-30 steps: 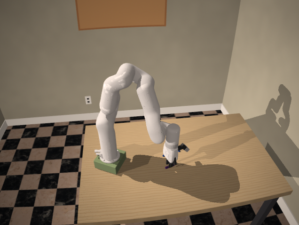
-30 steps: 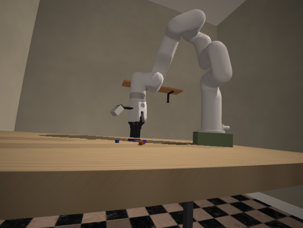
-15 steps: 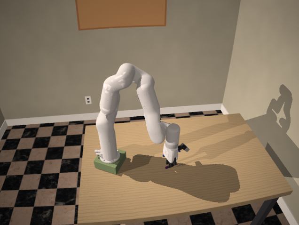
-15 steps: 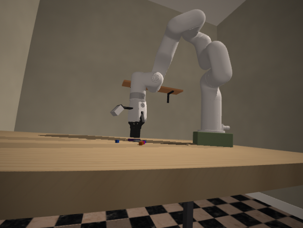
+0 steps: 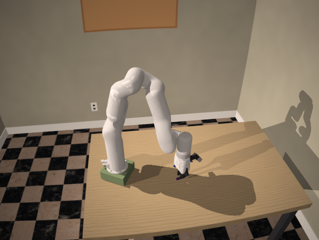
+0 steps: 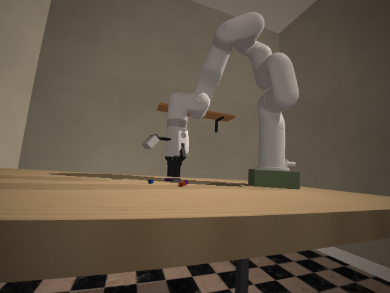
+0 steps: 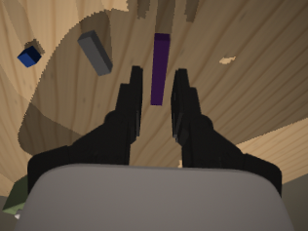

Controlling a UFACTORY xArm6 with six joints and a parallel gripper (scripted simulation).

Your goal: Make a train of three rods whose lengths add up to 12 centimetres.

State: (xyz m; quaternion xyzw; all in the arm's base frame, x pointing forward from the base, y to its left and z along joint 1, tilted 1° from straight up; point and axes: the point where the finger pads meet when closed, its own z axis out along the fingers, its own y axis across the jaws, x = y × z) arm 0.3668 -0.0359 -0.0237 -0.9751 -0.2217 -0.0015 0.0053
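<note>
Right now the purple rod is 30 mm below my hand. The rest, counted from my hand: grey rod 50 mm to the left, 30 mm below, 10 mm behind; then orange rod 170 mm to the left, 30 mm below, 10 mm behind; then magenta rod 140 mm to the left, 30 mm below, 20 mm behind.
</note>
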